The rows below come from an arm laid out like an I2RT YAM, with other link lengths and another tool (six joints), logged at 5 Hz.
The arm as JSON. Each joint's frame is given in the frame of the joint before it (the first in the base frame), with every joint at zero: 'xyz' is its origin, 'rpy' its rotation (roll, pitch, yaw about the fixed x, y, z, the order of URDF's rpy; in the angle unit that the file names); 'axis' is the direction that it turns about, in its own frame. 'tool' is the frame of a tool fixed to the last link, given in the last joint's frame.
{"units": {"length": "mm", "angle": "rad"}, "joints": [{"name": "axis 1", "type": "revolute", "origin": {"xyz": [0.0, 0.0, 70.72], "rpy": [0.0, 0.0, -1.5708]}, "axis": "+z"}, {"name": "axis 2", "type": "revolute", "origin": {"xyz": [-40.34, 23.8, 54.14], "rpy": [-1.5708, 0.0, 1.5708]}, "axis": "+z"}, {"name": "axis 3", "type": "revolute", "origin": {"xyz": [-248.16, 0.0, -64.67], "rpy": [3.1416, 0.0, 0.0]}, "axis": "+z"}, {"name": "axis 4", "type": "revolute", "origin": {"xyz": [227.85, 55.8, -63.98], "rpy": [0.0, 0.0, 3.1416]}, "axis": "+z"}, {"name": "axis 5", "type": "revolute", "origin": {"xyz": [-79.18, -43.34, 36.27], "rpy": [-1.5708, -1.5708, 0.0]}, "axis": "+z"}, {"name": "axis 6", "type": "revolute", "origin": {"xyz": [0.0, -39.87, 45.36], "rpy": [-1.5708, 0.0, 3.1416]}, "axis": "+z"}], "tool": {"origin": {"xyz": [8.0, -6.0, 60.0], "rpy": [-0.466, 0.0, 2.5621]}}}
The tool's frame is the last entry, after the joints.
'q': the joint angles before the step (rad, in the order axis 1, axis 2, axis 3, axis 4, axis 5, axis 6). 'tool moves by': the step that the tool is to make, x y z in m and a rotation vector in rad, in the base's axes. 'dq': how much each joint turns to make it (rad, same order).
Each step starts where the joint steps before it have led.
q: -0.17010 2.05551 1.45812 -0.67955 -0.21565 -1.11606
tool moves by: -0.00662 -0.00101 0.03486 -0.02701 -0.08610 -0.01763
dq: -0.00151 -0.12422 -0.04296 0.01054 0.01666 0.01145
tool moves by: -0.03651 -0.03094 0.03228 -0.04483 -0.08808 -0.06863
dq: -0.09760 -0.20579 -0.14476 0.02756 0.01021 -0.03715
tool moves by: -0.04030 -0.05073 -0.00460 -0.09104 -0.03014 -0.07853
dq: -0.16583 -0.11349 -0.15712 0.08334 0.02477 -0.11410
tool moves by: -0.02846 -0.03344 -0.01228 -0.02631 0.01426 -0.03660
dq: -0.13257 -0.02150 -0.07217 0.03348 -0.02028 -0.09997
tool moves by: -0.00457 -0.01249 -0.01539 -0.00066 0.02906 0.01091
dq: -0.04061 0.04903 -0.00759 0.02259 -0.00899 -0.05436
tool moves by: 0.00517 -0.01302 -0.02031 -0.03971 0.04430 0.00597
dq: -0.00833 0.08642 0.01191 0.05451 0.04587 -0.03877
